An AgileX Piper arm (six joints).
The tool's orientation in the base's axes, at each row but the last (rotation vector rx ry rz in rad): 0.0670, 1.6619, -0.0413; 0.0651, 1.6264, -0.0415; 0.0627, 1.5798, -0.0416; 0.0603, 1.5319, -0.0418; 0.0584, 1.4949, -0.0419; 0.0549, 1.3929, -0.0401; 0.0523, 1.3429, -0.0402
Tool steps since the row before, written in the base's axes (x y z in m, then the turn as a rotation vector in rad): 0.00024, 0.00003, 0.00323, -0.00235, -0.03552, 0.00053; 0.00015, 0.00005, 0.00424, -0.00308, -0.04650, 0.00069; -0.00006, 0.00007, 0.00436, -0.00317, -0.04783, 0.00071; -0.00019, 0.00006, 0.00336, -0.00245, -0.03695, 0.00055; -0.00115, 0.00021, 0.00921, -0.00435, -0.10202, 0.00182; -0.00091, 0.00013, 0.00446, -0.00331, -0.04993, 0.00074; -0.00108, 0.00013, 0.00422, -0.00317, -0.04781, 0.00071
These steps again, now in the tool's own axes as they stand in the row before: -0.00324, 0.00009, -0.00006, -0.00100, -0.03559, 0.00000; -0.00424, 0.00012, -0.00009, -0.00130, -0.04659, 0.00000; -0.00436, 0.00012, -0.00011, -0.00134, -0.04792, 0.00000; -0.00336, 0.00009, -0.00007, -0.00104, -0.03702, 0.00000; -0.00927, 0.00026, -0.00047, -0.00298, -0.10206, 0.00242; -0.00455, 0.00014, -0.00012, -0.00152, -0.05002, 0.00000; -0.00435, 0.00013, -0.00011, -0.00145, -0.04790, 0.00000
